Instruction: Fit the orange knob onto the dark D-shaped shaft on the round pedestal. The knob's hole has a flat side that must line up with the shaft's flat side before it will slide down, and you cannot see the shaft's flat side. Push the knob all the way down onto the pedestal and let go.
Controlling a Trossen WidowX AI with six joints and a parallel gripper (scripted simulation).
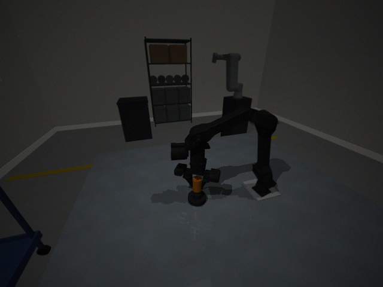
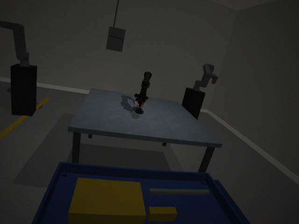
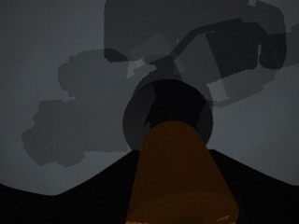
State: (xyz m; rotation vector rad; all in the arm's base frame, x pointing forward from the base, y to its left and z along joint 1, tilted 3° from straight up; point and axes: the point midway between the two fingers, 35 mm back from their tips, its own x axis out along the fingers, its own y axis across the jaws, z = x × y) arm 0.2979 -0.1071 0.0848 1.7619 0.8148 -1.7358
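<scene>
My gripper tip is now 20 mm below the orange knob. Also, from my gripper tip: dark round pedestal 40 mm below.
</scene>
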